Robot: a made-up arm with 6 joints.
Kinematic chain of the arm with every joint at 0, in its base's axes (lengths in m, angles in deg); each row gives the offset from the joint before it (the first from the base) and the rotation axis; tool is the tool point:
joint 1: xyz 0 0 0.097 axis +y
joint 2: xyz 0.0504 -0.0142 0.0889 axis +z
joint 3: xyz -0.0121 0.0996 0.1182 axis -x
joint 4: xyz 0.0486 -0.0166 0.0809 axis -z
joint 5: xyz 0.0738 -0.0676 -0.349 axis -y
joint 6: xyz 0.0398 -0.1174 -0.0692 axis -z
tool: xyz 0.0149 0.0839 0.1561
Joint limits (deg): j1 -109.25..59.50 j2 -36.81..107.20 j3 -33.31..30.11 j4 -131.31..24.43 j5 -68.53..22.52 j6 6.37..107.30
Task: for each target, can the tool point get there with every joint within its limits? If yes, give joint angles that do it. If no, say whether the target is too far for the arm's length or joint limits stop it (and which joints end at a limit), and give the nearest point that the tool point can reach.
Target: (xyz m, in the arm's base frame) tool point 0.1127 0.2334 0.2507
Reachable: yes | joints -43.65 37.15 -0.38 -45.38 3.94 45.65
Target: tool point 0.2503 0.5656 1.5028
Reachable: no: too far | nearest point 0.0891 0.2370 0.5975 | short by 0.976 m
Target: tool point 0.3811 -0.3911 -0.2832
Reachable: no: joint limits stop it (at a limit: joint 3, joint 6) | nearest point 0.2416 -0.2388 -0.1440 | short by 0.249 m
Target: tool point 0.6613 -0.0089 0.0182
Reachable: no: joint limits stop it (at a limit: joint 2, joint 3, joint 6) | nearest point 0.5078 0.0420 0.0365 | short by 0.163 m
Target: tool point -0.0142 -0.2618 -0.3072
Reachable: no: joint limits stop it (at a limit: joint 1, joint 2, joint 5, joint 6) | nearest point 0.0282 -0.2048 -0.2350 | short by 0.101 m
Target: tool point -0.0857 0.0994 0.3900
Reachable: yes | joints -96.49 37.81 15.22 -13.94 -5.27 57.90
